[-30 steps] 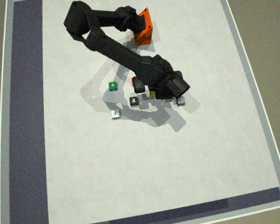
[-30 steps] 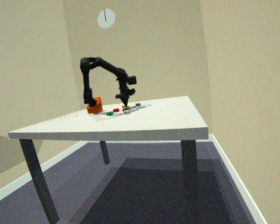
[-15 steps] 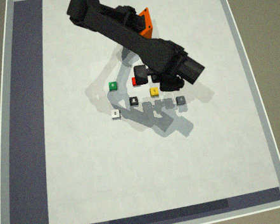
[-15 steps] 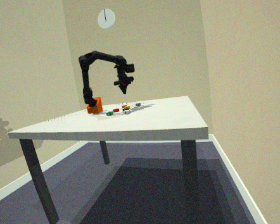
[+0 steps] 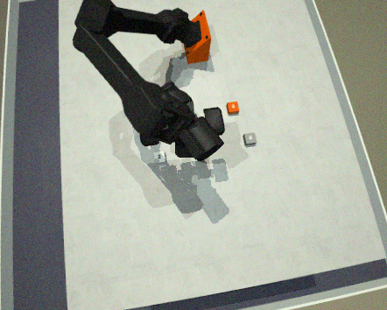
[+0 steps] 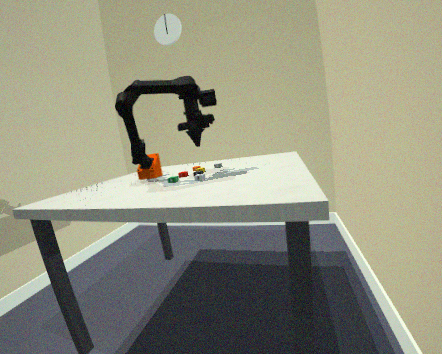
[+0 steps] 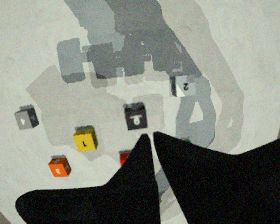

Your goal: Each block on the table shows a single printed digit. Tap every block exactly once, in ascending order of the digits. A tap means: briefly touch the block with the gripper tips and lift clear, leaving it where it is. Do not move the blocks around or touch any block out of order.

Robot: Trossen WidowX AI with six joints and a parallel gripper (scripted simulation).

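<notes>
My gripper tip is 12 cm above the white block, 7 cm to the left of it and 2 cm short of it. Also, from my gripper tip: red block (12 cm below, 11 cm behind, 3 cm to the left); then yellow block (12 cm below, 10 cm to the left, 6 cm behind); then black block (12 cm below, 2 cm behind, 1 cm to the left).
</notes>
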